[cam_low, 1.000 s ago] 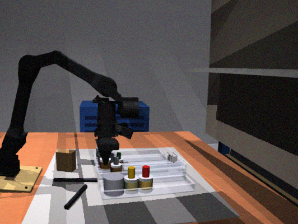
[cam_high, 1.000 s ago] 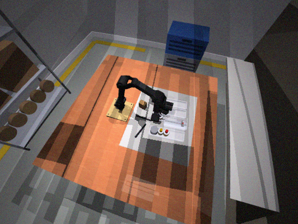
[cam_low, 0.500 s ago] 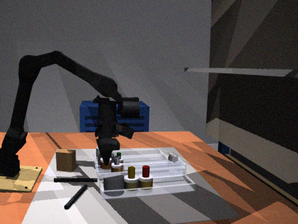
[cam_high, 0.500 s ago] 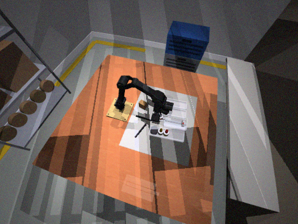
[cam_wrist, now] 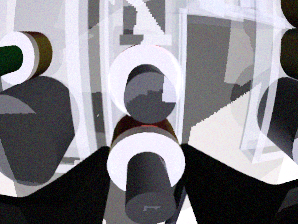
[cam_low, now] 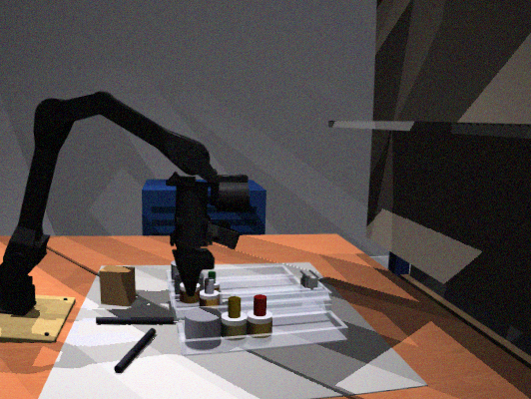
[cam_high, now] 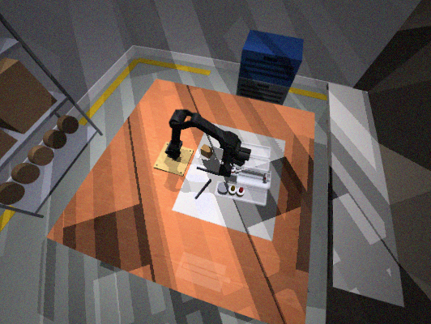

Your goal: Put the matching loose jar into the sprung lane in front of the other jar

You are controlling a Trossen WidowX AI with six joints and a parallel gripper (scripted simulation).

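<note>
The brown block is 15 cm behind my gripper tip, 5 cm to the left of it and 1 cm below it. Also, from my gripper tip: clear lane rack (14 cm ahead, 3 cm below).
</note>
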